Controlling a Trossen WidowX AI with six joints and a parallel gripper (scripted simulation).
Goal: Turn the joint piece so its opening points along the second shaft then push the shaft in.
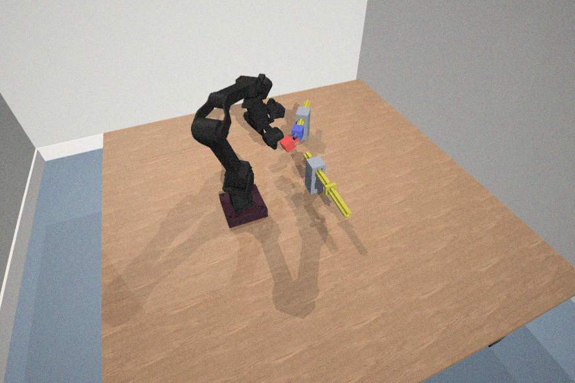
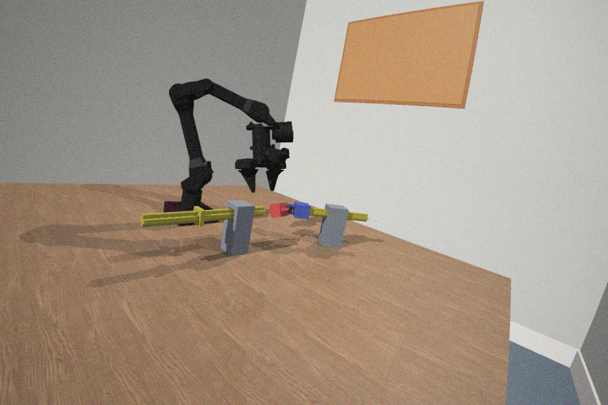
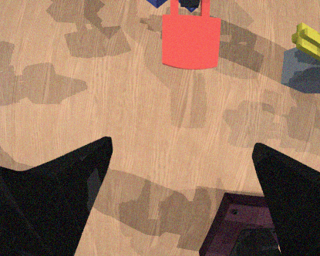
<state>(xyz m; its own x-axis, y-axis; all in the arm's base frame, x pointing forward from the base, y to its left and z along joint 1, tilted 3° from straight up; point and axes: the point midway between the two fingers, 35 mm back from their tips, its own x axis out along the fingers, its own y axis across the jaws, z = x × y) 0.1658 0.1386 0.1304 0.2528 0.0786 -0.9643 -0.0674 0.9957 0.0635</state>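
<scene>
My gripper tip is 80 mm short of the red joint piece and 40 mm above it.
</scene>
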